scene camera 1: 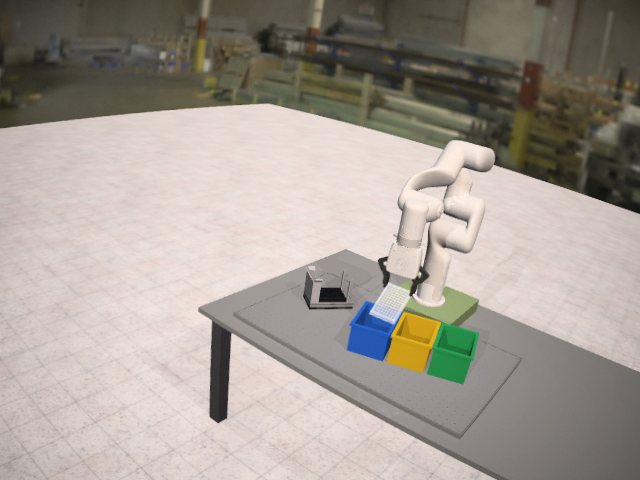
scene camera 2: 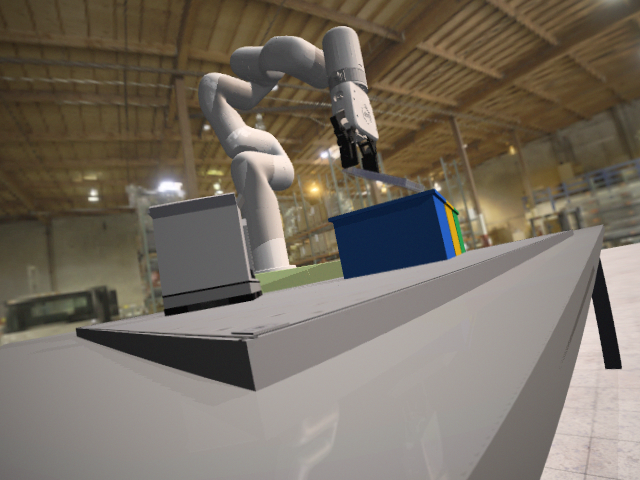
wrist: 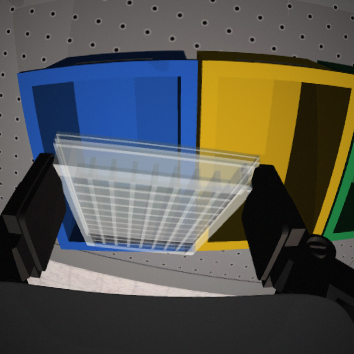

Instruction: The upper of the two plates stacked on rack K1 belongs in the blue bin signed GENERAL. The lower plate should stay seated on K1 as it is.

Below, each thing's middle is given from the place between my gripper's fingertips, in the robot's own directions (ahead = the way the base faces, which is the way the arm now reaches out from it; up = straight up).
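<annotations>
Gridded plate [scene camera 1: 392, 301]: from my hand, 40 mm ahead, 30 mm below.
</annotations>
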